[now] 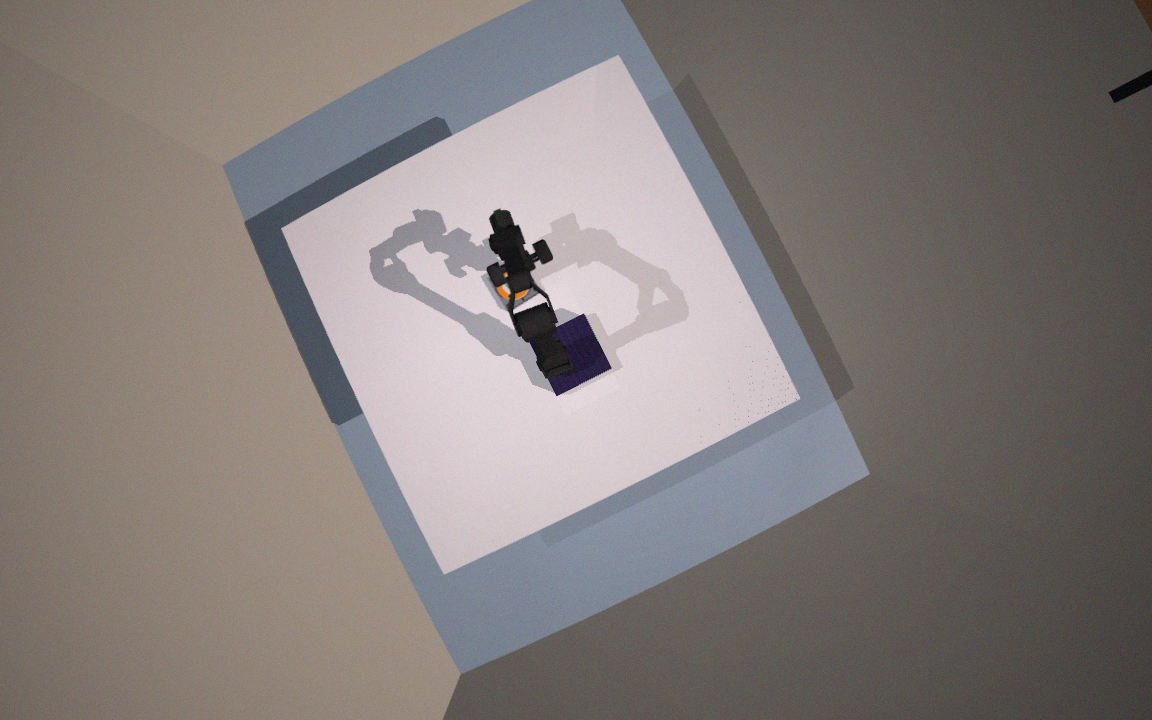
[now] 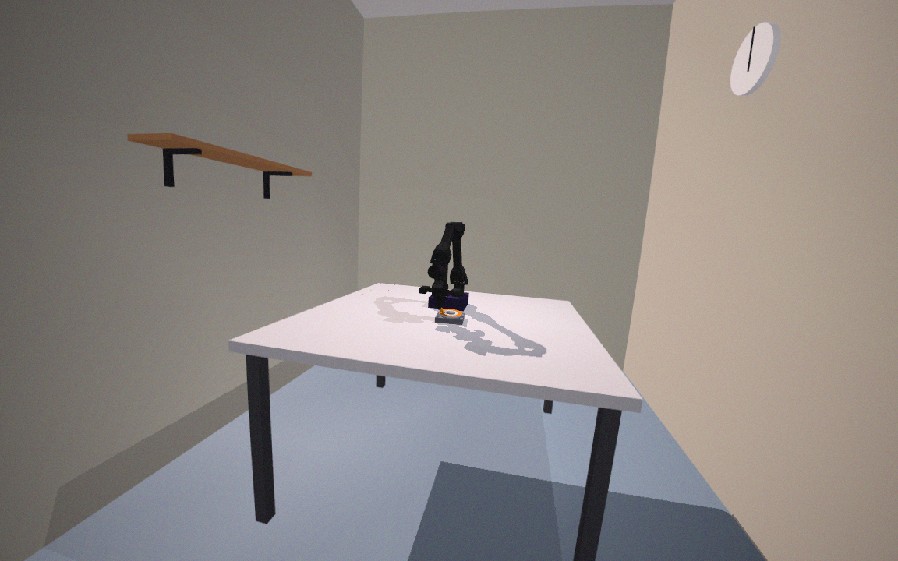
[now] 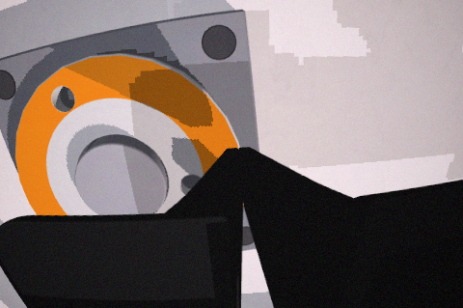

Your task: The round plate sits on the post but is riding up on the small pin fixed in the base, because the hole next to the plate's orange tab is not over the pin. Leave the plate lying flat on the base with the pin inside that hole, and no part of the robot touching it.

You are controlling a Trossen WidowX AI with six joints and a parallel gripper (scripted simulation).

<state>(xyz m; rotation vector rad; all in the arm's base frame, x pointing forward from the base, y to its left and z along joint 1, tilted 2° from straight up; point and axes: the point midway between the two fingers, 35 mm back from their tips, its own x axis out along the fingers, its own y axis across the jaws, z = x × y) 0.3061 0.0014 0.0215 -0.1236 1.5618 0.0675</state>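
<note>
The grey square base lies 5 cm to the left of my gripper tip, 2 cm below it and 2 cm behind it.
</note>
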